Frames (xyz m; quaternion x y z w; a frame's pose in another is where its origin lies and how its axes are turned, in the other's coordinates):
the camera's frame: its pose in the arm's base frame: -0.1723 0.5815 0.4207 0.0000 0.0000 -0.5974 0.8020
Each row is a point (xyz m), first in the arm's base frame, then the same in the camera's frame.
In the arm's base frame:
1: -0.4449 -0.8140 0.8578
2: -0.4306 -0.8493 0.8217
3: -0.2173 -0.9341 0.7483
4: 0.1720 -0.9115 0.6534
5: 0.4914 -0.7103 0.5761
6: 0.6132 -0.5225 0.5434
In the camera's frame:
1: 1.2590 -0.6607 0.4371
2: 1.2970 -0.6571 0.4010
3: 1.4393 -0.4770 0.3276
4: 1.5291 -0.0975 0.2327
5: 1.4277 0.2661 0.1554
6: 1.2827 0.4366 0.1227

